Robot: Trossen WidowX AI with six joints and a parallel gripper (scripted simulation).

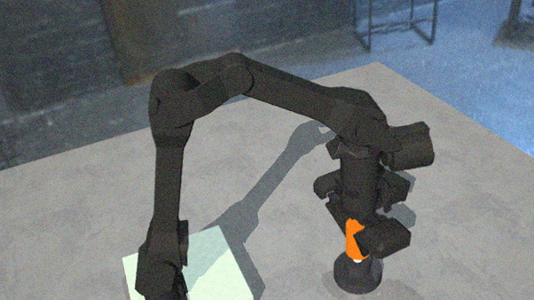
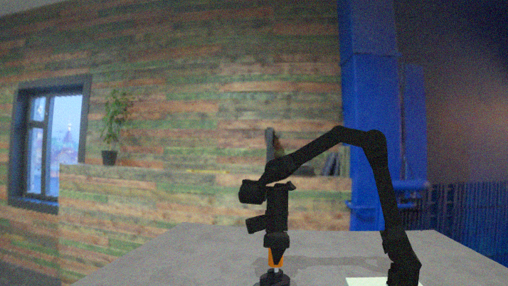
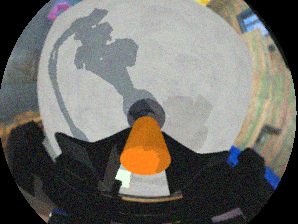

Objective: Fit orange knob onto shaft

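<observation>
My gripper tip is 3 cm below the orange knob. From my gripper tip the other things lie so: round black pedestal (4 cm below).
</observation>
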